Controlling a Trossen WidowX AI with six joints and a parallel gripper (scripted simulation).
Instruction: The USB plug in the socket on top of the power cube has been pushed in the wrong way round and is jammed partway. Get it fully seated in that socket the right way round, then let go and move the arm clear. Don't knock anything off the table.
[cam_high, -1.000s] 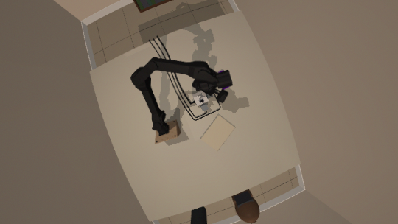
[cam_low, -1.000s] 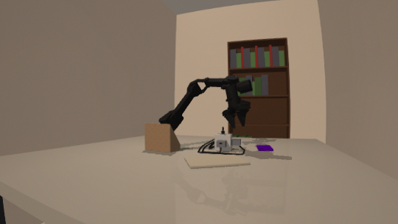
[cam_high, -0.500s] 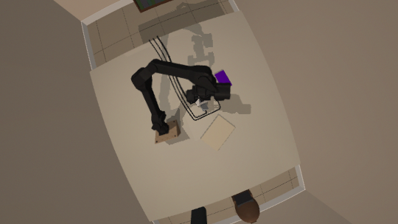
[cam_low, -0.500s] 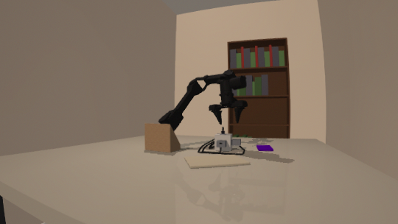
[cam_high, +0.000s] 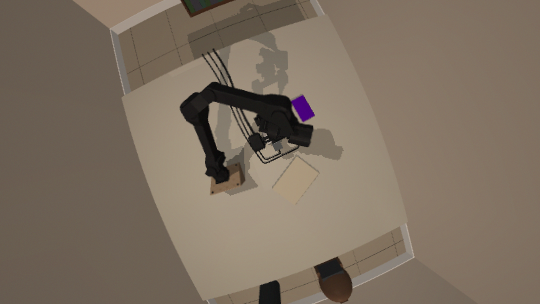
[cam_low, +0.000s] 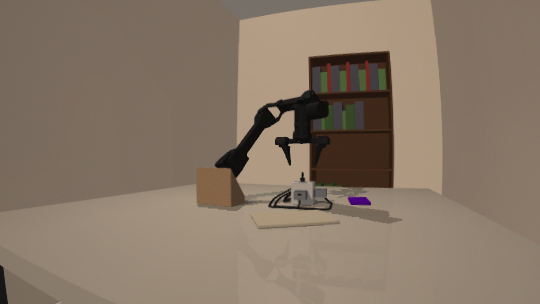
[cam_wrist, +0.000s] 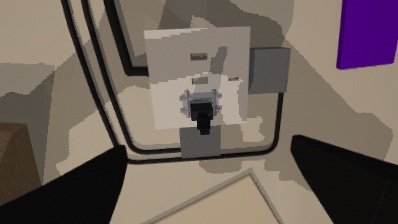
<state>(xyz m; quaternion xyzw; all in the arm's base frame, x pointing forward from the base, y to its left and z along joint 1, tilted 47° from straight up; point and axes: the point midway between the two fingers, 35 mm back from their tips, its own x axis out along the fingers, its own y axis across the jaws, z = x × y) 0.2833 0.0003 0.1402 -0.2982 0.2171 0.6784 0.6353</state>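
My gripper tip is 4 cm above the black USB plug. The rest, counted from my gripper tip: beige pad 23 cm to the right, 13 cm below, 4 cm ahead; purple block 19 cm ahead, 13 cm below, 11 cm to the left.
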